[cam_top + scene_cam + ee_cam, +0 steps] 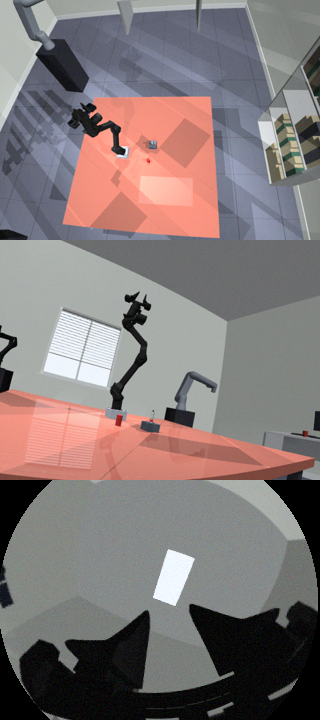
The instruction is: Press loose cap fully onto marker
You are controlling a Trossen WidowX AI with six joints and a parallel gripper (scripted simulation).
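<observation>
Right now my gripper tip is 82 cm above the red marker cap, 29 cm short of it and 4 cm to the left of it. From my gripper tip the other things lie so: grey holder block 82 cm below, 29 cm ahead, 12 cm to the left.
</observation>
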